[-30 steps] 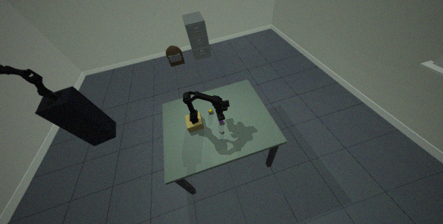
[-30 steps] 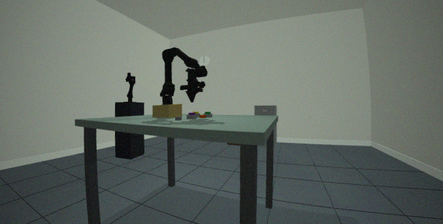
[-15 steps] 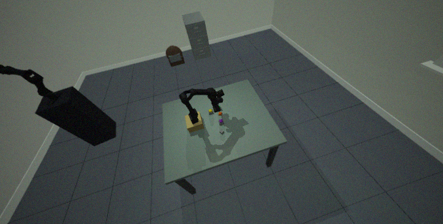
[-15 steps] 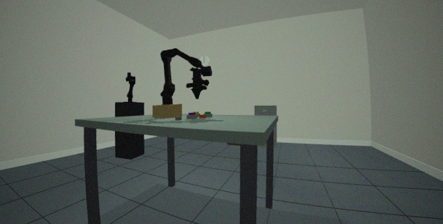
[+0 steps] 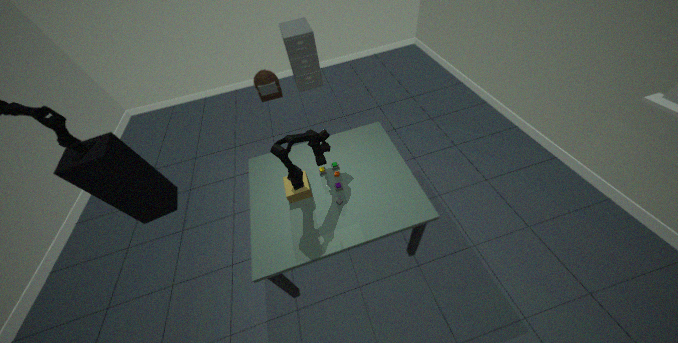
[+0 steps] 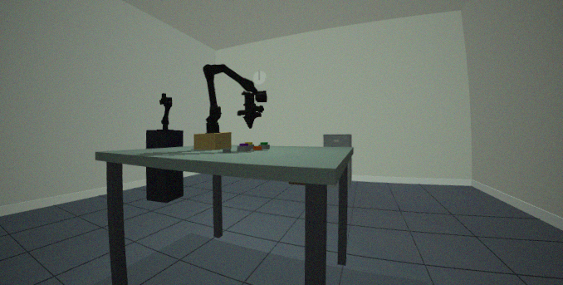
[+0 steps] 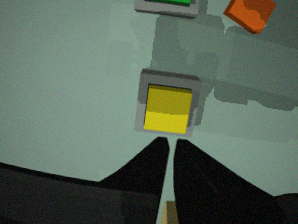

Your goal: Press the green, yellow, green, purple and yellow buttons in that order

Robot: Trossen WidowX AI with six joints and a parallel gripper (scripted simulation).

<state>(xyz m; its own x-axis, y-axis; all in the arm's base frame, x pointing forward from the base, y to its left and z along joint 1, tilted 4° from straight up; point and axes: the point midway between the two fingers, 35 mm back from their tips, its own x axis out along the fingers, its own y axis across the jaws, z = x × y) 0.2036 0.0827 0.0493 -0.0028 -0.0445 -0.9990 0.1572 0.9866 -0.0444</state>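
My gripper tip is now 10 mm past the yellow button and 90 mm above it. Also, from my gripper tip: purple button 30 mm ahead, 180 mm to the right, 90 mm below; green button 90 mm ahead, 10 mm to the right, 90 mm below; orange block 70 mm ahead, 80 mm to the right, 110 mm below.
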